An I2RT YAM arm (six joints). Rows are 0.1 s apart.
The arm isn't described. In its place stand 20 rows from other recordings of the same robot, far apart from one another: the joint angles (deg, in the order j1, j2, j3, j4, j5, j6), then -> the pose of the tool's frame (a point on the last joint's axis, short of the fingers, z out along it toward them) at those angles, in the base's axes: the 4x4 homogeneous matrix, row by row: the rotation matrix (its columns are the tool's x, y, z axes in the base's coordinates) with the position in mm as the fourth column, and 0 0 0 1 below.
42.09 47.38 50.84 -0.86 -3.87 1.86 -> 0.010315 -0.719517 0.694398 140.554; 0.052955 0.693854 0.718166 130.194; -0.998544 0.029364 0.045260 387.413; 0 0 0 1
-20.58 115.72 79.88 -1.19 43.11 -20.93 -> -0.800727 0.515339 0.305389 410.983; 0.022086 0.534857 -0.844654 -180.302; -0.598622 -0.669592 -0.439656 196.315; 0 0 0 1
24.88 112.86 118.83 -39.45 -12.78 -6.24 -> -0.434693 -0.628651 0.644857 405.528; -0.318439 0.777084 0.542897 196.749; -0.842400 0.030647 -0.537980 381.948; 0 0 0 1
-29.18 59.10 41.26 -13.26 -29.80 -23.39 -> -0.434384 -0.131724 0.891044 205.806; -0.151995 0.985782 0.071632 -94.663; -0.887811 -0.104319 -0.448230 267.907; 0 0 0 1
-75.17 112.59 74.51 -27.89 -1.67 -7.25 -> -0.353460 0.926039 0.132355 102.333; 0.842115 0.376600 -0.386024 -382.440; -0.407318 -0.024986 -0.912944 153.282; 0 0 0 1
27.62 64.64 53.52 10.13 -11.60 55.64 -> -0.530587 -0.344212 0.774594 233.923; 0.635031 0.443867 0.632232 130.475; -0.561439 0.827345 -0.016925 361.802; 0 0 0 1
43.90 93.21 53.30 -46.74 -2.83 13.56 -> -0.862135 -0.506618 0.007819 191.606; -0.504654 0.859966 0.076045 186.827; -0.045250 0.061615 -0.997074 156.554; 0 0 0 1
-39.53 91.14 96.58 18.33 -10.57 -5.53 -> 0.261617 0.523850 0.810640 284.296; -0.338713 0.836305 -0.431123 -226.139; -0.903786 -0.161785 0.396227 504.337; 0 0 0 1
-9.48 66.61 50.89 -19.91 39.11 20.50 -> -0.316343 0.794625 0.518168 242.774; 0.328325 0.604172 -0.726071 -63.307; -0.890017 -0.059560 -0.452021 287.983; 0 0 0 1
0.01 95.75 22.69 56.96 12.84 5.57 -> -0.255298 0.239252 0.936793 279.679; 0.094590 0.970433 -0.222066 -7.862; -0.962224 0.031919 -0.270380 129.140; 0 0 0 1
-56.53 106.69 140.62 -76.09 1.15 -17.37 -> -0.604723 0.693293 0.391988 190.690; 0.373460 0.681553 -0.629296 -289.725; -0.703447 -0.234157 -0.671068 479.357; 0 0 0 1
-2.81 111.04 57.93 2.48 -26.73 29.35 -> -0.791241 0.168232 0.587908 377.278; 0.477128 0.771175 0.421472 -2.486; -0.382475 0.613993 -0.690453 118.183; 0 0 0 1
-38.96 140.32 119.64 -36.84 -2.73 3.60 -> -0.616472 0.648163 0.447042 415.065; 0.579156 0.757915 -0.300238 -333.453; -0.533423 0.073819 -0.842622 159.256; 0 0 0 1
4.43 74.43 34.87 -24.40 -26.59 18.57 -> -0.933551 0.034095 0.356821 220.801; 0.213309 0.852856 0.476588 33.089; -0.288067 0.521032 -0.803457 162.944; 0 0 0 1
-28.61 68.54 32.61 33.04 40.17 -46.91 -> -0.710478 0.604011 0.361097 215.573; -0.248119 0.265164 -0.931732 -143.741; -0.658527 -0.751571 -0.038527 258.916; 0 0 0 1
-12.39 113.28 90.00 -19.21 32.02 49.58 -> 0.001464 0.867816 0.496883 435.401; 0.660559 0.372208 -0.652015 -114.975; -0.750773 0.329175 -0.572699 243.921; 0 0 0 1
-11.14 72.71 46.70 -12.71 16.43 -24.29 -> -0.724697 0.113804 0.679605 265.332; -0.259430 0.868635 -0.422101 -62.511; -0.638366 -0.482205 -0.599973 244.409; 0 0 0 1
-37.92 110.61 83.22 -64.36 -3.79 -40.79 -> -0.998629 -0.049642 0.016584 281.276; -0.048350 0.996313 0.070871 -216.142; -0.020041 0.069972 -0.997348 191.697; 0 0 0 1
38.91 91.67 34.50 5.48 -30.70 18.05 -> -0.824175 -0.558463 0.094102 203.183; -0.322876 0.599854 0.732070 187.365; -0.465281 0.572971 -0.674699 121.965; 0 0 0 1
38.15 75.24 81.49 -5.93 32.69 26.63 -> -0.038726 -0.087032 0.995453 242.849; 0.449275 0.888313 0.095143 166.311; -0.892554 0.450917 0.004700 455.686; 0 0 0 1
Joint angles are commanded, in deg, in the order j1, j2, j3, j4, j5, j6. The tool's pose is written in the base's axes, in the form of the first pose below.
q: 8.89 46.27 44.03 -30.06 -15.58 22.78
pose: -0.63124 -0.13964 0.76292 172.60; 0.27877 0.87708 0.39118 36.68; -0.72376 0.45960 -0.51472 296.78; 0 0 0 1
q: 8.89 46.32 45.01 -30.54 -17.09 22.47
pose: -0.63249 -0.16514 0.75676 172.01; 0.27083 0.86819 0.41582 37.50; -0.72567 0.46796 -0.50440 301.81; 0 0 0 1
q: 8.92 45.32 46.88 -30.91 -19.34 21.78
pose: -0.60975 -0.22101 0.76116 167.52; 0.25869 0.85225 0.45469 38.23; -0.74919 0.47415 -0.46248 315.13; 0 0 0 1
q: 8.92 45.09 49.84 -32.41 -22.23 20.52
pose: -0.59586 -0.28370 0.75131 163.42; 0.23493 0.83302 0.50088 39.28; -0.76796 0.47496 -0.42972 330.90; 0 0 0 1
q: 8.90 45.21 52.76 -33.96 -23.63 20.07
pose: -0.58310 -0.31547 0.74865 160.30; 0.22691 0.82161 0.52295 39.55; -0.78006 0.47481 -0.40750 345.11; 0 0 0 1
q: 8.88 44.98 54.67 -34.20 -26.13 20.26
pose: -0.56961 -0.35951 0.73912 156.72; 0.22567 0.79630 0.56123 40.36; -0.79033 0.48648 -0.37245 356.54; 0 0 0 1
